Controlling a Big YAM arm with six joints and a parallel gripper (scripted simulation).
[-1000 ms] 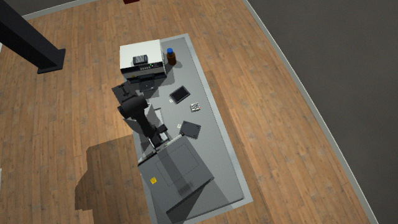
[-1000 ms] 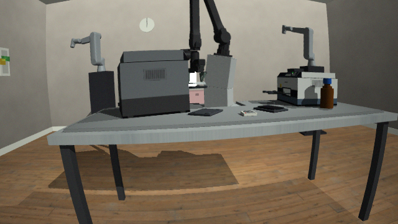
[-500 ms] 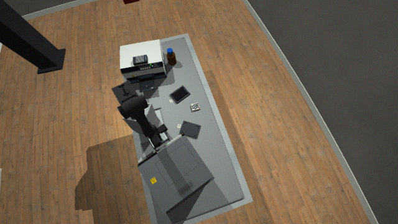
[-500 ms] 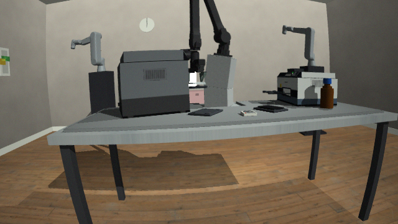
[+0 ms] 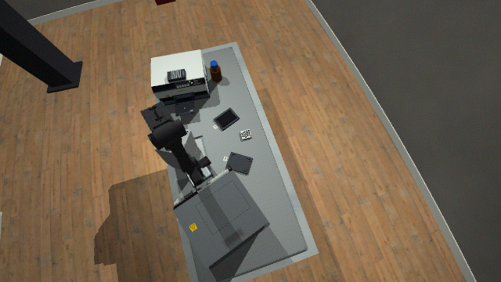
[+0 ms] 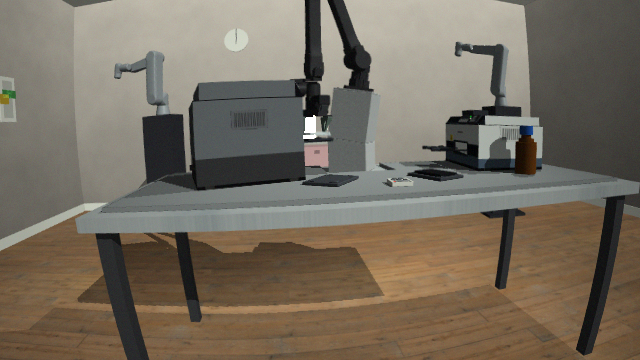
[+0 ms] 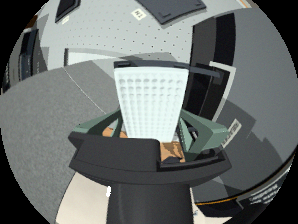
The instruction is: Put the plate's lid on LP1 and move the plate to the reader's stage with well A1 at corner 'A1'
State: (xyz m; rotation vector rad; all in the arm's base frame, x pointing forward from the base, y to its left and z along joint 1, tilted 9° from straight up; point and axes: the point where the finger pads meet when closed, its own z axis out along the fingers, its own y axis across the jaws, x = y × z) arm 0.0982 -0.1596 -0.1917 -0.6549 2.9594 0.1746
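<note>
Right now the lidded plate is right at my hand. From my hand the other things lie so: brown capped bottle 810 mm to the left, 200 mm ahead, 40 mm below.
</note>
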